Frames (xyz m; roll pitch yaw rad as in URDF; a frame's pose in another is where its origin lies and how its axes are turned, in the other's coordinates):
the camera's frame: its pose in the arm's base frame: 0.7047 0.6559 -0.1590 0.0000 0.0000 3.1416
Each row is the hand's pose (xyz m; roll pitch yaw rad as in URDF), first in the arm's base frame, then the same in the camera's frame.
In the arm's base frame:
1: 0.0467 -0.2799 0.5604 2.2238 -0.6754 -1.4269
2: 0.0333 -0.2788 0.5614 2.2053 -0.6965 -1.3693
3: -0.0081 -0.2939 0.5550 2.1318 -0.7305 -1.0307
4: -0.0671 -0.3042 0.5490 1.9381 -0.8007 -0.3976
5: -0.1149 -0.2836 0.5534 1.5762 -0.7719 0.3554
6: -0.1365 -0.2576 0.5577 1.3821 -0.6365 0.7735
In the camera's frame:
1: 0.6580 0.9358 0.7194 2.2238 -0.6754 1.7147
2: 0.6714 0.9347 0.7204 2.2053 -0.6965 1.7723
3: 0.7128 0.9498 0.7140 2.1318 -0.7305 2.1109
4: 0.7718 0.9601 0.7080 1.9381 -0.8007 2.7440
5: 0.8196 0.9395 0.7124 1.5762 -0.7719 -2.7862
6: 0.8412 0.9135 0.7167 1.3821 -0.6365 -2.3681

